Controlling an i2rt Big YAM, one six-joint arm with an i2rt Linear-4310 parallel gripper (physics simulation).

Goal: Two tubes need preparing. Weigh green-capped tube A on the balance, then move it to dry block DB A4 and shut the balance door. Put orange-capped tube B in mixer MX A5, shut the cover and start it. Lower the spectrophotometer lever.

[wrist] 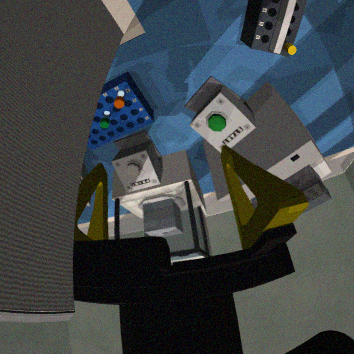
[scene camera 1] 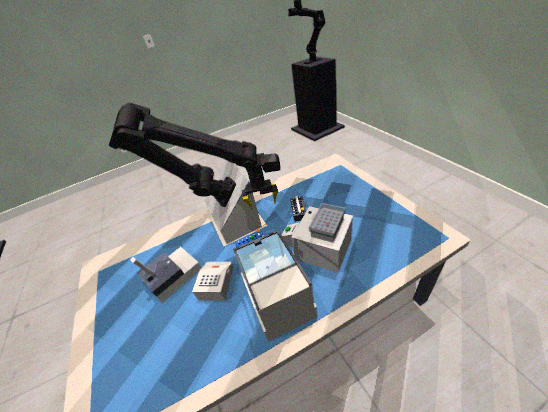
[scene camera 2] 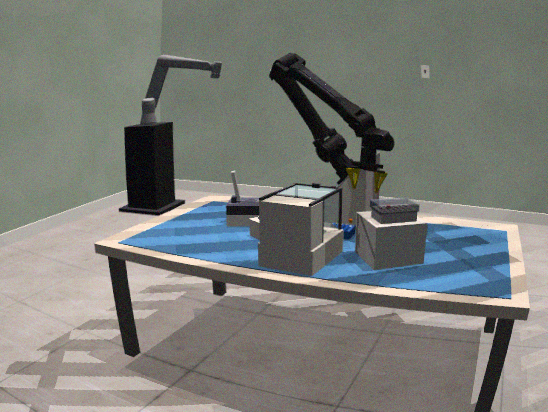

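My gripper (scene camera 1: 262, 204) (scene camera 2: 366, 190) (wrist: 161, 158) is open and empty, above the back of the table. In the wrist view, green-capped tube A (wrist: 104, 123) and orange-capped tube B (wrist: 119, 103) stand in the blue rack (wrist: 141, 95) (scene camera 2: 345, 231), partly hidden by a grey panel. The balance (scene camera 1: 282, 295) (scene camera 2: 284, 235) has a glass-walled chamber; its door state is unclear. The mixer (scene camera 1: 320, 250) (scene camera 2: 400, 245) has a green START button (wrist: 217, 122) and a grey block under a clear cover (scene camera 1: 327, 220). The dry block (scene camera 1: 298, 207) (wrist: 260, 42) is dark. The spectrophotometer (scene camera 1: 165, 275) has its lever (scene camera 1: 142, 266) (scene camera 2: 234, 185) raised.
A tall, slanted grey panel (scene camera 1: 240, 220) (wrist: 40, 150) stands close beside the gripper and rack. A white keypad box (scene camera 1: 212, 282) lies between the spectrophotometer and balance. A yellow cap (wrist: 292, 50) shows at the dry block. Another arm stands on a black pedestal (scene camera 1: 315, 95) (scene camera 2: 150, 167) off the table.
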